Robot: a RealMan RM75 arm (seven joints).
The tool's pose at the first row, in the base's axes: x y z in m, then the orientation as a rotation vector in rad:
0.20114, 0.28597, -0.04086, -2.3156, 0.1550, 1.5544
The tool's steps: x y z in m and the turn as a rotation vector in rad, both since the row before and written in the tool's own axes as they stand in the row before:
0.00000, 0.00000, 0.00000, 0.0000, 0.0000, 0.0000
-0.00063, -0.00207, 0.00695, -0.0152, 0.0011, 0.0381
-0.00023, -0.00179, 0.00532, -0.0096, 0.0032, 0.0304
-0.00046, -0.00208, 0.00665, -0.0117, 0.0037, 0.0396
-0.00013, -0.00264, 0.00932, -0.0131, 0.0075, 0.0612
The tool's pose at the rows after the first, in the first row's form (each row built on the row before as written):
0.20114, 0.28597, -0.04086, -2.3156, 0.1550, 1.5544
0.19538, 0.29022, -0.04218, -2.3382, 0.1893, 1.5778
0.19111, 0.29364, -0.04347, -2.3560, 0.2195, 1.5926
0.18567, 0.29772, -0.04504, -2.3778, 0.2599, 1.6118
0.17815, 0.30311, -0.04792, -2.4084, 0.3276, 1.6364

